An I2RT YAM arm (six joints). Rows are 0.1 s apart.
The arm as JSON. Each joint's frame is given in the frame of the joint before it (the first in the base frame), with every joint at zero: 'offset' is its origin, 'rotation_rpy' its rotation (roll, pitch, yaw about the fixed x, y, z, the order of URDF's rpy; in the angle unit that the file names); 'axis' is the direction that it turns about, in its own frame. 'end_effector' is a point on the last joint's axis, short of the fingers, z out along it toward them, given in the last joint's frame.
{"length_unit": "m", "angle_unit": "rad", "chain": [
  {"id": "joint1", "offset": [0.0, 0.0, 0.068], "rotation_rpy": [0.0, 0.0, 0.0], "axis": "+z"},
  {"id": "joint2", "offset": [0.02, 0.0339, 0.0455], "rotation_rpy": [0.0, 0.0, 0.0], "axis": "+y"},
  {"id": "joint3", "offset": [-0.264, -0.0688, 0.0], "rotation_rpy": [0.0, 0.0, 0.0], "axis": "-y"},
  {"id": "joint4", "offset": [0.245, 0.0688, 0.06], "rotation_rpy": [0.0, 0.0, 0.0], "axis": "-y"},
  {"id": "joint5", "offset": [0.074, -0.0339, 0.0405], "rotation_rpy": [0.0, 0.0, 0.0], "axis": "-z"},
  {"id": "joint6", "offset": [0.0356, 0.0, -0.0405], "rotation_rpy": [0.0, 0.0, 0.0], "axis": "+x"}
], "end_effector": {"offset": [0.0, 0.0, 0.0], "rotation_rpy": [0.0, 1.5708, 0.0]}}
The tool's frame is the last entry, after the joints.
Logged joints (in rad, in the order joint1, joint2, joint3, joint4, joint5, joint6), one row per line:
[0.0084, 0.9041, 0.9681, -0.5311, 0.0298, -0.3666]
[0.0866, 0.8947, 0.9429, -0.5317, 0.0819, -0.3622]
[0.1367, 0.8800, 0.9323, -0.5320, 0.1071, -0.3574]
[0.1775, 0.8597, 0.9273, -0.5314, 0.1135, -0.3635]
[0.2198, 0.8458, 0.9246, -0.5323, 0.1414, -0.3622]
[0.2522, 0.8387, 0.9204, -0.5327, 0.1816, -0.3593]
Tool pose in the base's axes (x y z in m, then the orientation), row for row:
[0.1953, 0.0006, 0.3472, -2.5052, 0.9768, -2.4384]
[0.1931, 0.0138, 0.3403, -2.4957, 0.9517, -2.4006]
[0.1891, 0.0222, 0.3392, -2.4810, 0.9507, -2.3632]
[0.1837, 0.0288, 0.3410, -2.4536, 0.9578, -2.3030]
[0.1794, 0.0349, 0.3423, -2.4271, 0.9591, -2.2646]
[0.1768, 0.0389, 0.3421, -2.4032, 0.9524, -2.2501]
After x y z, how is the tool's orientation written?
As angles about the fixed x, y, z axes (roll, pitch, yaw), in radians.
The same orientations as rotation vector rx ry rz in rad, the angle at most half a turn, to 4 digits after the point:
[-0.3632, 2.0147, -0.2546]
[-0.4091, 2.0213, -0.2548]
[-0.4378, 2.0094, -0.2469]
[-0.4756, 1.9830, -0.2322]
[-0.4952, 1.9659, -0.2331]
[-0.4980, 1.9606, -0.2515]

